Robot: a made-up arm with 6 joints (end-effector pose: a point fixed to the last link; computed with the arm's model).
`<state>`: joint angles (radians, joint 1 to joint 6).
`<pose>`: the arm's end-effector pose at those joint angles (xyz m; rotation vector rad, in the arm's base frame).
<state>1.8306 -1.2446 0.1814 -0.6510 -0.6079 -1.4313</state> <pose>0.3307 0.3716 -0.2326 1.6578 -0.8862 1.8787</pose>
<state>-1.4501 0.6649 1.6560 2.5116 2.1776 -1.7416</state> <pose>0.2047 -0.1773 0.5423 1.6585 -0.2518 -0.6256</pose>
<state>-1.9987 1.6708 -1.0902 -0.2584 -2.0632 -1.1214</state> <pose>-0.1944 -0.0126 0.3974 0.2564 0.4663 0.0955</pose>
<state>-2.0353 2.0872 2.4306 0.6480 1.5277 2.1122</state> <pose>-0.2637 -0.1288 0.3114 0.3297 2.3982 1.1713</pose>
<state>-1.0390 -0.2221 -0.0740 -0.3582 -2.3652 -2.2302</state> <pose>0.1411 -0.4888 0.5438 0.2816 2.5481 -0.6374</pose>
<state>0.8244 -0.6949 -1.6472 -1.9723 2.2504 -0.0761</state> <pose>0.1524 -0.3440 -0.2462 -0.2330 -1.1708 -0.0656</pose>
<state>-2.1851 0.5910 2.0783 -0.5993 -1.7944 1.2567</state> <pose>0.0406 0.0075 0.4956 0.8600 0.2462 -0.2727</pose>
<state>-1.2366 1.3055 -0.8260 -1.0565 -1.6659 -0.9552</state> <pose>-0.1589 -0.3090 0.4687 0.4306 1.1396 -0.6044</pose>
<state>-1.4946 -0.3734 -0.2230 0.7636 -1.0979 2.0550</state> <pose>0.2218 -0.0339 0.7350 -2.1296 -0.5389 1.5280</pose>
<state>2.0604 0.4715 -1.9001 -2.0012 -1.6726 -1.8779</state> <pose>0.2254 0.2498 -0.5393 0.5252 -1.6940 -2.3717</pose>
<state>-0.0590 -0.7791 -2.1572 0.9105 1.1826 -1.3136</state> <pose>0.2246 -0.3150 0.0658 -0.5592 0.4181 -1.7396</pose>
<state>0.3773 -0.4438 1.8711 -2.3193 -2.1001 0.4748</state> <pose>0.4057 -0.1847 -0.0531 -1.4056 0.3567 0.1845</pose>
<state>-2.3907 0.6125 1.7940 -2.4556 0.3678 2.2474</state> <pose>0.4872 0.4268 0.6063 -1.3965 0.6300 1.9058</pose>
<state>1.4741 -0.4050 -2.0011 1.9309 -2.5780 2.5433</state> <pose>0.0971 -0.2257 -0.6211 0.3651 -0.3181 -0.5323</pose>
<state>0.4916 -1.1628 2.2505 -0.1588 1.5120 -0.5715</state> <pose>0.3881 0.0750 -0.1979 -2.8491 0.7361 0.4035</pose>
